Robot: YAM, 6 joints.
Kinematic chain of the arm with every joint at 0, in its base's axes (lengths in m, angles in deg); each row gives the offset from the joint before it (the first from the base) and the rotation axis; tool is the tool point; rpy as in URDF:
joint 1: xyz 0 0 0.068 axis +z
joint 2: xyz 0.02 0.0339 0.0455 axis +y
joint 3: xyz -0.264 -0.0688 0 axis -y
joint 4: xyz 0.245 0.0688 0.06 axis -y
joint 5: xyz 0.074 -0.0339 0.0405 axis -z
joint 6: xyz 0.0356 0 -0.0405 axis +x
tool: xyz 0 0 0 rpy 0 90 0
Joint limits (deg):
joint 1: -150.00..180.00
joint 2: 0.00..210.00
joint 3: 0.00..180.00
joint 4: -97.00..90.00
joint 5: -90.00..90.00
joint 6: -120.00..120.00
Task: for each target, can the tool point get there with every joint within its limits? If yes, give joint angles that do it. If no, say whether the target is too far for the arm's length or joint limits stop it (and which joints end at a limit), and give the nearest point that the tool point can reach.
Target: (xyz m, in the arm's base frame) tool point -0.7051 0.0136 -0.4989
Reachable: no: too far | nearest point -0.4978 0.0096 -0.2808 | short by 0.301 m
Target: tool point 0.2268 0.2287 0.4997
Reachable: yes | joints 51.38 88.31 91.25 33.97 75.31 17.24
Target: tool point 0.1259 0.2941 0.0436
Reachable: yes | joints 61.98 122.69 58.31 -27.89 -49.35 75.25
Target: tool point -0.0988 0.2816 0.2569
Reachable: yes | joints 114.61 79.09 42.25 26.71 50.58 -49.47
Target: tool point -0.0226 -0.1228 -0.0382
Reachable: yes | joints -116.36 141.29 15.64 27.48 -74.30 -10.12
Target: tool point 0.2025 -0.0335 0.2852
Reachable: yes | joints -14.83 75.84 66.50 -82.11 -33.17 68.84
